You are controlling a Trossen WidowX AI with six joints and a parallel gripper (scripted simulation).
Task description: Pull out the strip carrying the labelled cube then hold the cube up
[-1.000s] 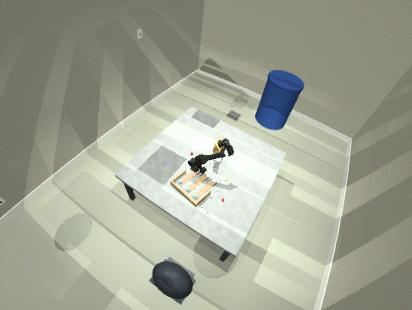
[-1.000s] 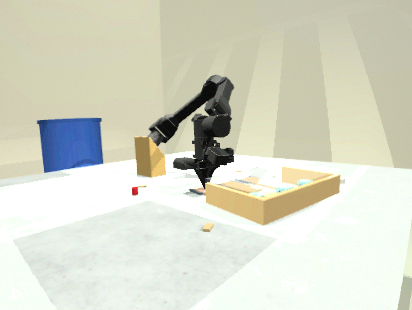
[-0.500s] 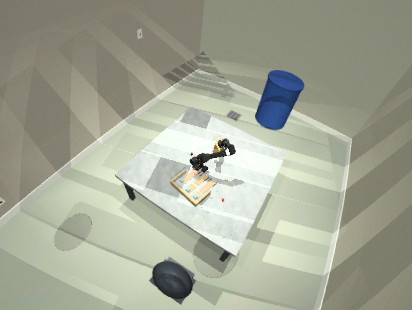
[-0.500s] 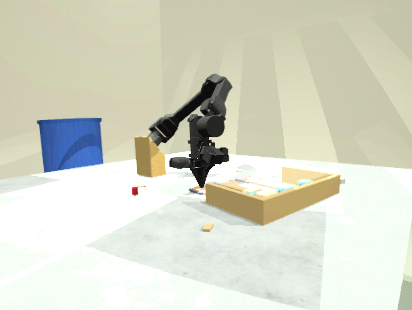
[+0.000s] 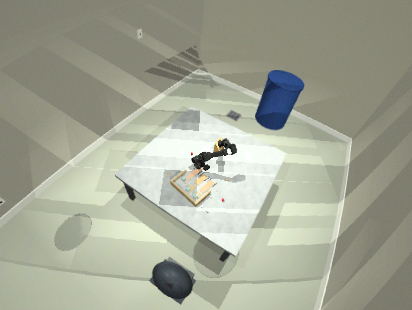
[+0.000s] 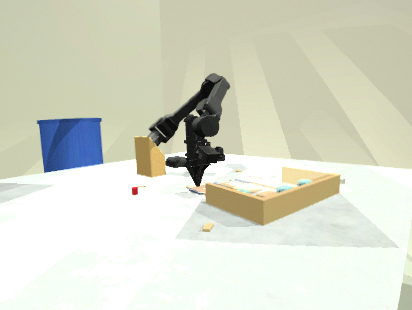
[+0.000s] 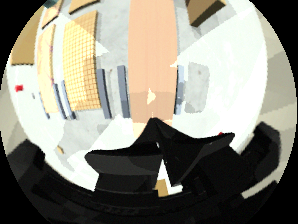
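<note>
The pale orange strip lies 9 cm ahead of my gripper tip and 2 cm to the right of it.
</note>
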